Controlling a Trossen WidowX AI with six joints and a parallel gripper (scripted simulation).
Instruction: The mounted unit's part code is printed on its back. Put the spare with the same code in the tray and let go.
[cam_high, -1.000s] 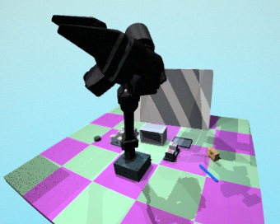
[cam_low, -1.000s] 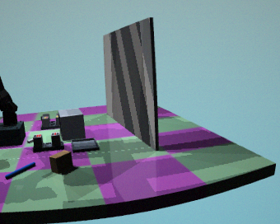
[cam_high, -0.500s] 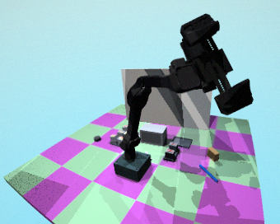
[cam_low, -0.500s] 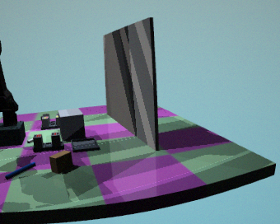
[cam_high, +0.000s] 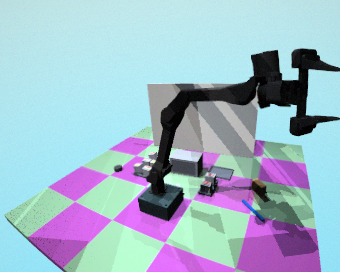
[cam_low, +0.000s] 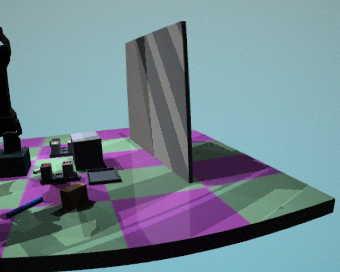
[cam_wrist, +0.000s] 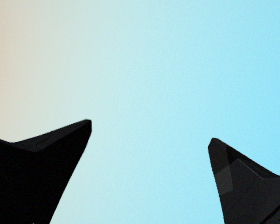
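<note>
Right now the spare is 720 mm to the left of my gripper tip, 530 mm ahead of it and 500 mm below it. Also, from my gripper tip: dark tray (540 mm below, 510 mm ahead, 300 mm to the left); then blue pen (540 mm below, 250 mm ahead, 120 mm to the left); then brown box (520 mm below, 390 mm ahead, 100 mm to the left).
</note>
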